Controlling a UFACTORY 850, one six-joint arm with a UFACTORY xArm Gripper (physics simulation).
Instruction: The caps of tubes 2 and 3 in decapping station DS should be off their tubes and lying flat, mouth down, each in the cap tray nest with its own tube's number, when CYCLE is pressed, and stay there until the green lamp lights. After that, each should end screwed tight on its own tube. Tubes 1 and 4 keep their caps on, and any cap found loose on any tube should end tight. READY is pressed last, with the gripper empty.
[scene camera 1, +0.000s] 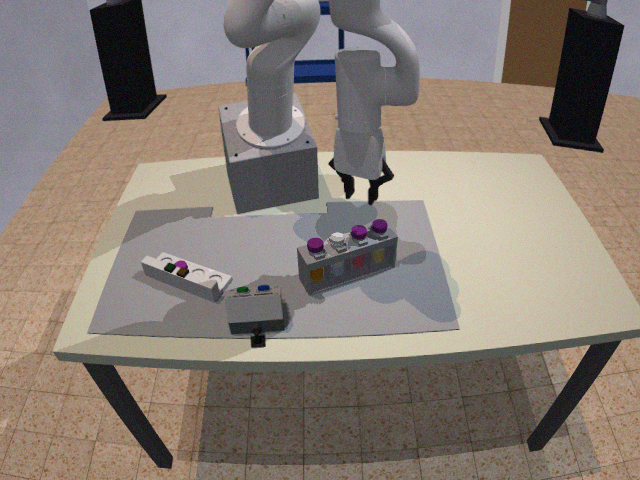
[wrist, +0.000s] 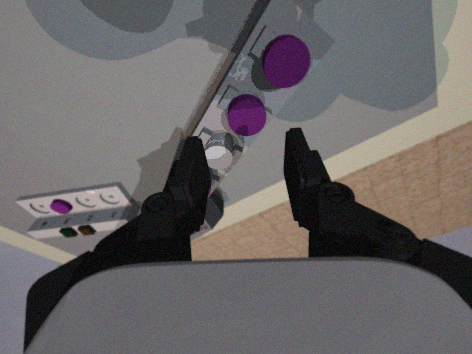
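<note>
The decapping station (scene camera 1: 305, 268) holds four tubes in a row. In the scene view, a purple cap (scene camera 1: 315, 244) is on the leftmost tube. The second tube (scene camera 1: 337, 239) (wrist: 219, 157) is uncapped and shows a whitish top. Purple caps are on the third (scene camera 1: 358, 232) (wrist: 247, 115) and fourth (scene camera 1: 379, 225) (wrist: 286, 61) tubes. The white cap tray (scene camera 1: 206, 289) (wrist: 120, 189) holds one purple cap (scene camera 1: 180, 265) (wrist: 61, 206) in its second nest from the left, apparently flat. My gripper (scene camera 1: 360, 198) (wrist: 244, 153) is open and empty, above and behind the station. Numbers and cap tightness cannot be read.
A grey control box (scene camera 1: 254, 310) with a green button (scene camera 1: 242, 289) and a blue button (scene camera 1: 263, 287) stands between tray and station, near the front edge. The tray's green lamp (scene camera 1: 169, 267) (wrist: 68, 232) and amber lamp (scene camera 1: 182, 271) (wrist: 86, 230) look dark.
</note>
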